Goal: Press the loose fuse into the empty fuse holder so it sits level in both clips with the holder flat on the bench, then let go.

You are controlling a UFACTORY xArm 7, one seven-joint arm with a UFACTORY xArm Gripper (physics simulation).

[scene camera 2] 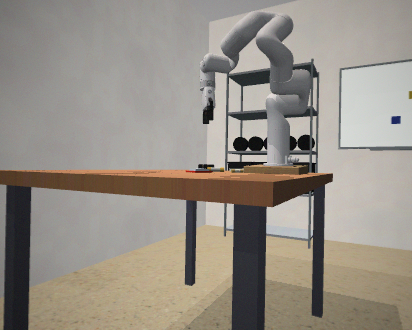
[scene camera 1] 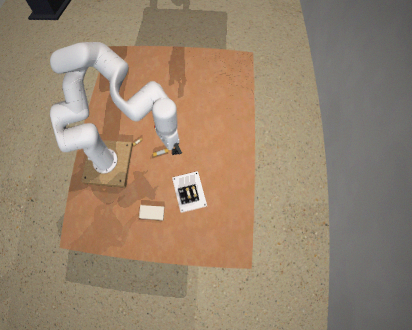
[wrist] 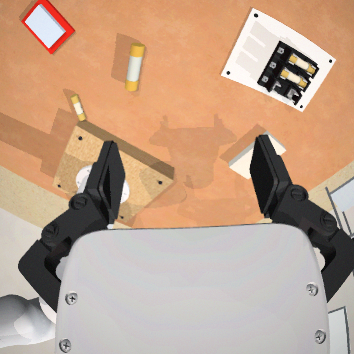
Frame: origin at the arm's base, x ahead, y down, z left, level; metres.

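Where they show: gripper, fingertip midpoint: (scene camera 2: 208, 122) (wrist: 186, 153); arm's base at its link origin: (scene camera 2: 278, 165) (scene camera 1: 105, 161).
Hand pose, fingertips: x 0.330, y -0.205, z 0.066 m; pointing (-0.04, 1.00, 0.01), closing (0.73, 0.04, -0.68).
Note:
Each offset is from my fingertips to the top centre of the thing. "pt": to the spot under its first point.
The black three-bay fuse holder @[dx +0.100, dy +0.202, dz -0.119 m] (scene camera 1: 182, 194) (wrist: 273, 65) lies on a white plate (scene camera 1: 200, 201) (wrist: 242, 37). Two bays hold small fuses with gold caps; the bay on one side is empty, its metal clips @[pt dx +0.085, dy +0.217, dz -0.169 m] (wrist: 294, 95) showing in the wrist view. A small loose fuse @[dx -0.206, dy +0.224, dz +0.073 m] (scene camera 1: 137, 142) (wrist: 78, 107) lies by a corner of the robot's base board. A larger fuse @[dx -0.076, dy +0.217, dz +0.039 m] (scene camera 1: 160, 152) (wrist: 134, 67) lies on the table between it and the plate. My gripper (scene camera 1: 176, 149) (scene camera 2: 207, 120) (wrist: 186, 153) is open and empty, high above the table, off to the side of the holder.
A cream block @[dx -0.047, dy +0.223, dz -0.252 m] (scene camera 1: 151, 212) (wrist: 243, 164) lies near the plate. A red-rimmed item @[pt dx -0.109, dy +0.232, dz +0.160 m] (wrist: 64, 40) with a pale face lies beyond the larger fuse. The wooden base board (scene camera 1: 120, 175) (wrist: 70, 150) carries the arm. A shelf rack (scene camera 2: 250, 77) stands behind the table.

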